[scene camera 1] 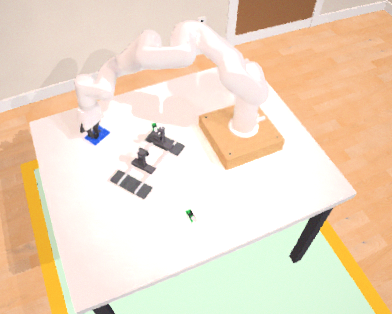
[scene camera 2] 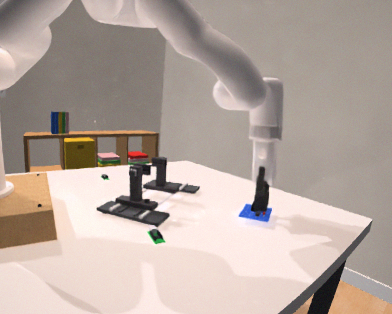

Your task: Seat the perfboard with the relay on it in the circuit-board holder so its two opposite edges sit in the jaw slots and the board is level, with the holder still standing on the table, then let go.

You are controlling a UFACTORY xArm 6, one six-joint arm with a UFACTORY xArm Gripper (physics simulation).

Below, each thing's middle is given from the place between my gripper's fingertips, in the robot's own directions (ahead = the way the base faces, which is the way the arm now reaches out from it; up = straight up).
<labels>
I see the dark circuit-board holder (scene camera 2: 133, 207) 230 mm to the left of my hand, 160 mm behind it and 30 mm above it.
</labels>
